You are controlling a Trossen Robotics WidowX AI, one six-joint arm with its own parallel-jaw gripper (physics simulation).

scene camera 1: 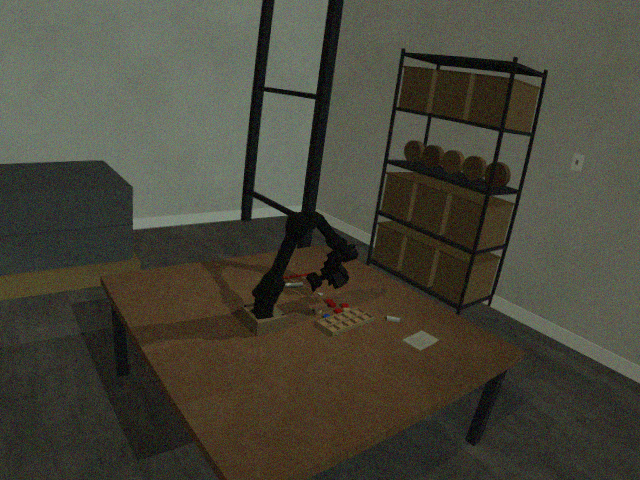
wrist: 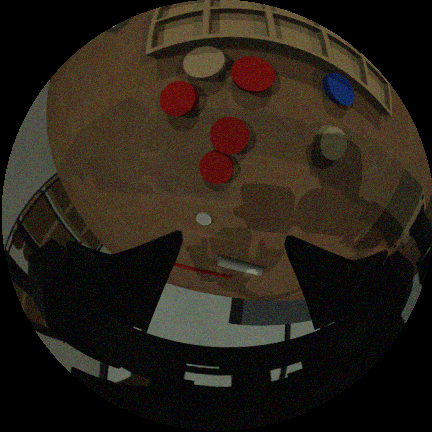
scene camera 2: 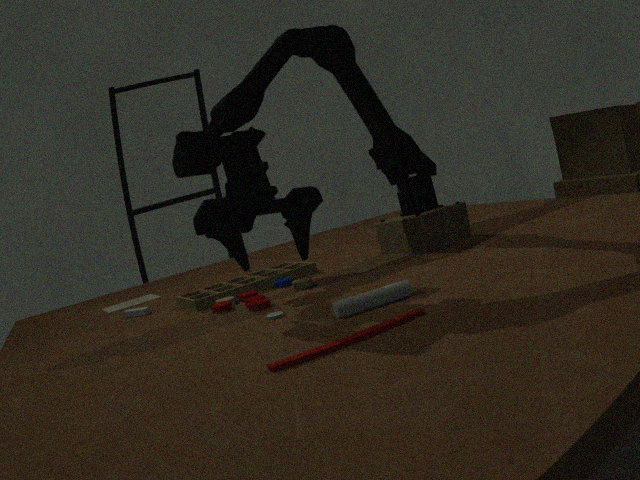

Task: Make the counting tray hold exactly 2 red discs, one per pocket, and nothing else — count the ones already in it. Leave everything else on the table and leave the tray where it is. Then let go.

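The wooden counting tray (scene camera 1: 351,328) (wrist: 235,39) lies on the table; no disc shows in its visible pockets, but part of it is cut off in the wrist view. Outside its near wall lie red discs: one (wrist: 253,74) nearest the tray, one (wrist: 178,98) beside a pale disc (wrist: 203,62), and two more, the larger (wrist: 230,135) against the smaller (wrist: 216,167). A blue disc (scene camera 2: 283,282) (wrist: 339,89) lies by the tray wall. My gripper (scene camera 2: 276,264) (wrist: 234,238) is open and empty, above table height; its tips are apart from the discs.
A beige round piece (scene camera 2: 303,283) (wrist: 333,143), a small white disc (scene camera 2: 275,314) (wrist: 203,218), a white cylinder (scene camera 2: 372,298) (wrist: 240,265) and a red rod (scene camera 2: 346,341) lie around the work area. A white piece (scene camera 1: 392,318) and a pale sheet (scene camera 1: 421,339) lie beyond the tray.
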